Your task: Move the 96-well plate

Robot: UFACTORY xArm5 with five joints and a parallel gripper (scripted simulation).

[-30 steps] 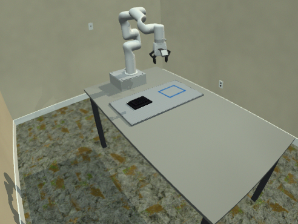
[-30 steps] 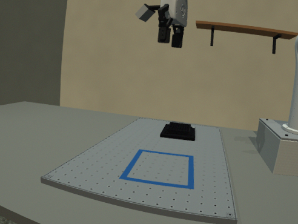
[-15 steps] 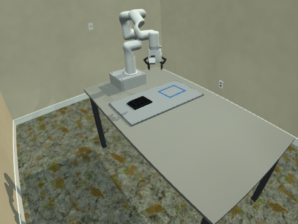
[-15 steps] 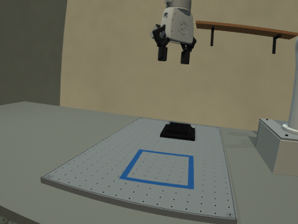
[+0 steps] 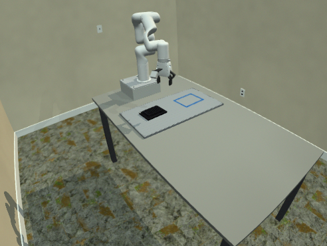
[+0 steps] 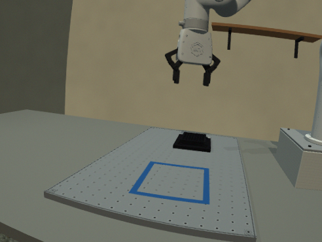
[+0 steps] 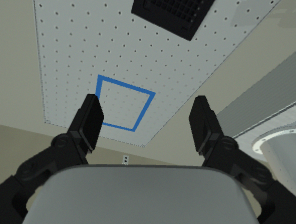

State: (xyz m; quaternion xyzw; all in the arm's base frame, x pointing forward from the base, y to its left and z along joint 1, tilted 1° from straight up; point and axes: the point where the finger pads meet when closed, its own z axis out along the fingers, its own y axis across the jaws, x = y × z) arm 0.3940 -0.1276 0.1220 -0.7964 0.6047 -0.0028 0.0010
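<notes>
My gripper is now 3 cm past the black 96-well plate, 10 cm to the left of it and 19 cm above it. Round my hand: black plate nest (3 cm behind, 10 cm to the right, 21 cm below).
</notes>
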